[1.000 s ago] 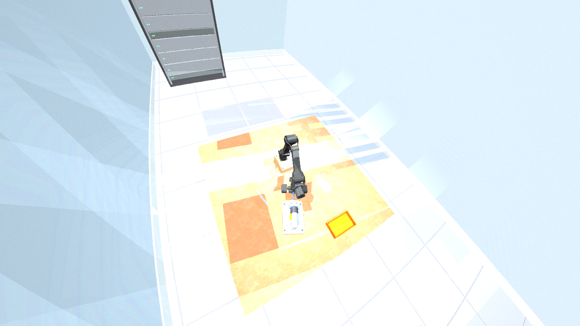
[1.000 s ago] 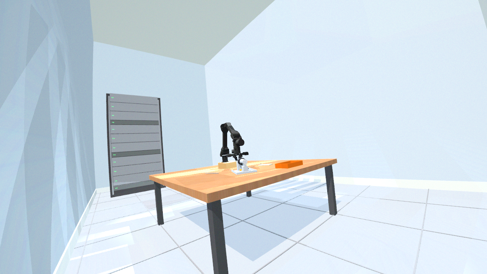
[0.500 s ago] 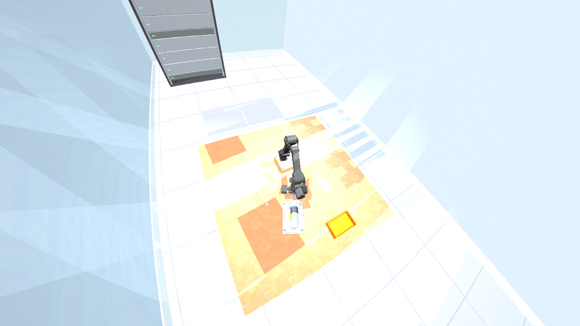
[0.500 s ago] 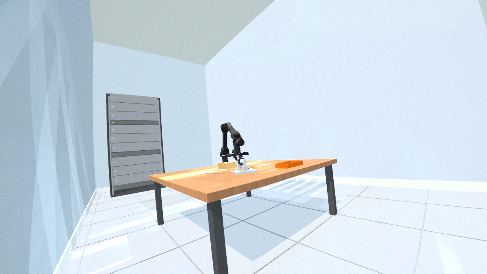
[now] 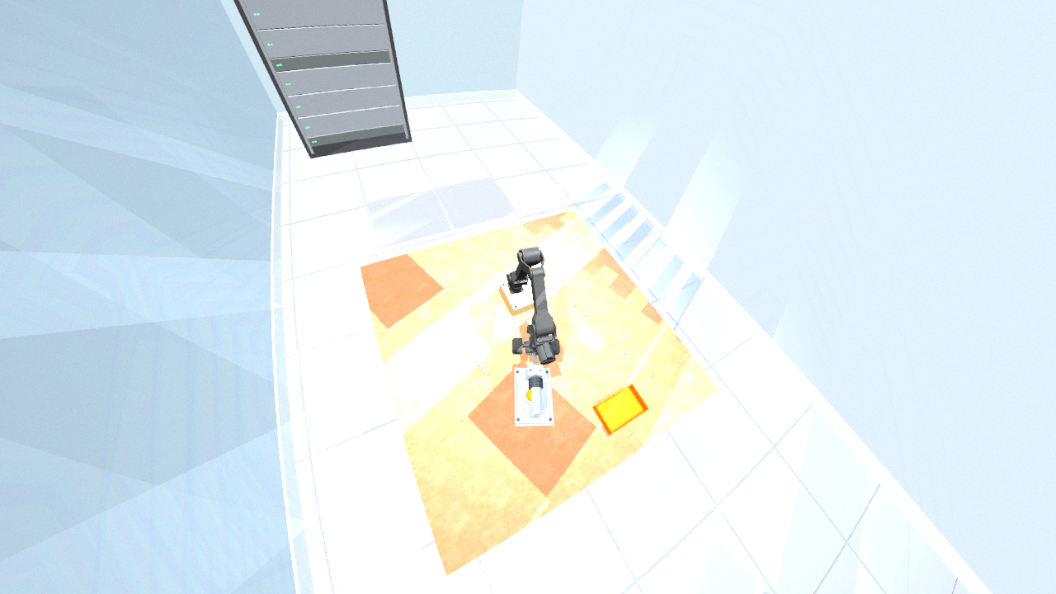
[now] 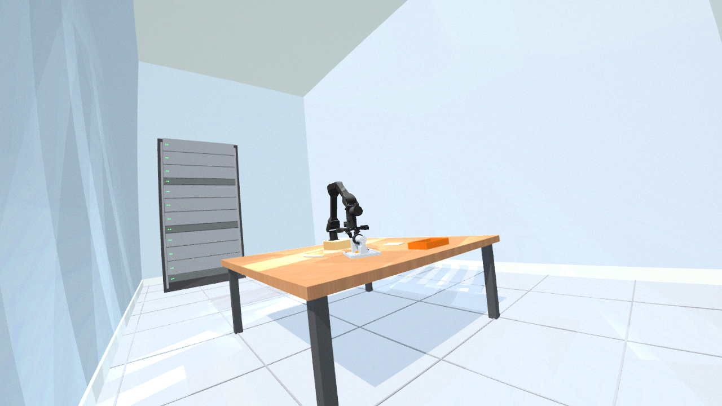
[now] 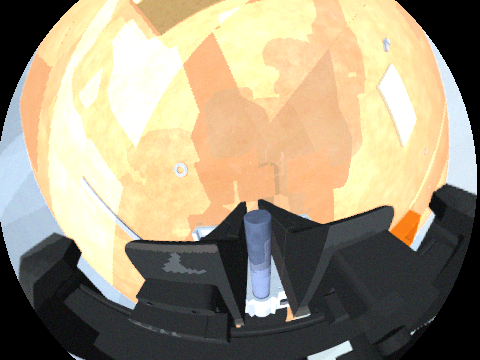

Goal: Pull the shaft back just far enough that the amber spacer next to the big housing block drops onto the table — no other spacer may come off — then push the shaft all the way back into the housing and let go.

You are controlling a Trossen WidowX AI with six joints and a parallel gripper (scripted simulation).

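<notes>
The grey-blue shaft lies 8 cm ahead of my gripper tip, 2 cm to the right of it and 3 cm above it. From my gripper tip the other things lie so: amber spacer: 15 cm ahead, 5 cm to the right, 3 cm below; then orange tray: 32 cm ahead, 28 cm to the left, 4 cm below; then white fixture: 16 cm ahead, 5 cm to the right.
</notes>
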